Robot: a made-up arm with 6 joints. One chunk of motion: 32 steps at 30 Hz.
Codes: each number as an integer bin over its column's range. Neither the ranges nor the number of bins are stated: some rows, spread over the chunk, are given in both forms.
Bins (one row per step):
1: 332 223 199 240 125 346
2: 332 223 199 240 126 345
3: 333 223 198 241 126 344
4: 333 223 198 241 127 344
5: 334 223 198 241 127 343
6: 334 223 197 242 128 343
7: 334 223 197 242 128 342
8: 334 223 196 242 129 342
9: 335 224 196 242 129 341
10: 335 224 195 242 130 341
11: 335 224 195 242 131 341
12: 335 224 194 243 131 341
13: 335 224 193 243 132 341
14: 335 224 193 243 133 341
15: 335 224 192 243 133 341
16: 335 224 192 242 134 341
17: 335 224 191 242 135 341
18: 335 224 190 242 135 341
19: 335 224 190 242 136 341
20: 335 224 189 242 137 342
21: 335 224 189 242 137 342
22: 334 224 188 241 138 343
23: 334 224 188 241 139 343
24: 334 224 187 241 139 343
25: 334 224 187 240 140 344
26: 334 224 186 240 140 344
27: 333 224 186 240 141 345
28: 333 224 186 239 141 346
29: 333 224 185 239 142 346
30: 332 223 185 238 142 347
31: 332 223 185 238 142 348
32: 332 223 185 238 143 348
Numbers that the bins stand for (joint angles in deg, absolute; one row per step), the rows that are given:
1: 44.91 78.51 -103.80 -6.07 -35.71 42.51
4: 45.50 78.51 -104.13 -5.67 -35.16 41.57
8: 46.09 78.51 -104.79 -5.28 -34.61 40.63
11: 46.68 78.86 -105.13 -5.28 -34.07 40.16
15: 46.68 78.86 -106.13 -4.89 -33.52 40.16
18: 46.68 78.86 -106.79 -5.28 -32.97 40.16
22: 46.09 78.86 -107.46 -5.67 -32.15 41.10
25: 46.09 78.86 -107.79 -6.07 -31.60 41.57
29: 45.50 78.86 -108.45 -6.46 -31.06 42.51
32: 44.91 78.51 -108.45 -6.85 -30.78 43.45
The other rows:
2: 44.91 78.51 -103.80 -6.07 -35.43 42.04
3: 45.50 78.51 -104.13 -5.67 -35.43 41.57
5: 46.09 78.51 -104.13 -5.67 -35.16 41.10
6: 46.09 78.51 -104.46 -5.28 -34.89 41.10
7: 46.09 78.51 -104.46 -5.28 -34.89 40.63
9: 46.68 78.86 -104.79 -5.28 -34.61 40.16
10: 46.68 78.86 -105.13 -5.28 -34.34 40.16
12: 46.68 78.86 -105.46 -4.89 -34.07 40.16
13: 46.68 78.86 -105.79 -4.89 -33.79 40.16
14: 46.68 78.86 -105.79 -4.89 -33.52 40.16
16: 46.68 78.86 -106.13 -5.28 -33.24 40.16
17: 46.68 78.86 -106.46 -5.28 -32.97 40.16
19: 46.68 78.86 -106.79 -5.28 -32.70 40.16
20: 46.68 78.86 -107.12 -5.28 -32.42 40.63
21: 46.68 78.86 -107.12 -5.28 -32.42 40.63
23: 46.09 78.86 -107.46 -5.67 -31.88 41.10
24: 46.09 78.86 -107.79 -5.67 -31.88 41.10
26: 46.09 78.86 -108.12 -6.07 -31.60 41.57
27: 45.50 78.86 -108.12 -6.07 -31.33 42.04
28: 45.50 78.86 -108.12 -6.46 -31.33 42.51
30: 44.91 78.51 -108.45 -6.85 -31.06 42.98
31: 44.91 78.51 -108.45 -6.85 -31.06 43.45

